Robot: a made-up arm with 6 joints. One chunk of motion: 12 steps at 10 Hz.
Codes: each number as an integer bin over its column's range. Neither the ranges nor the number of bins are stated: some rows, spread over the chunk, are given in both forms.
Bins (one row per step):
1: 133 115 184 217 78 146
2: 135 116 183 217 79 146
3: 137 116 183 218 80 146
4: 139 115 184 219 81 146
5: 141 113 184 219 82 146
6: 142 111 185 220 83 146
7: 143 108 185 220 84 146
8: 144 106 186 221 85 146
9: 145 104 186 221 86 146
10: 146 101 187 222 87 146
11: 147 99 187 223 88 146
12: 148 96 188 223 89 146
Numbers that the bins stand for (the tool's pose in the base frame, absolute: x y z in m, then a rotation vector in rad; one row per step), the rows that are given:
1: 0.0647 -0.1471 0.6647 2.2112 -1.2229 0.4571
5: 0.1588 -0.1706 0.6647 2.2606 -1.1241 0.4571
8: 0.1941 -0.2529 0.6882 2.3100 -1.0500 0.4571
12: 0.2412 -0.3706 0.7118 2.3594 -0.9512 0.4571
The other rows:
2: 0.0882 -0.1353 0.6529 2.2112 -1.1982 0.4571
3: 0.1118 -0.1353 0.6529 2.2359 -1.1735 0.4571
4: 0.1353 -0.1471 0.6647 2.2606 -1.1488 0.4571
6: 0.1706 -0.1941 0.6765 2.2853 -1.0994 0.4571
7: 0.1824 -0.2294 0.6765 2.2853 -1.0747 0.4571
9: 0.2059 -0.2765 0.6882 2.3100 -1.0253 0.4571
10: 0.2176 -0.3118 0.7000 2.3347 -1.0006 0.4571
11: 0.2294 -0.3353 0.7000 2.3594 -0.9759 0.4571

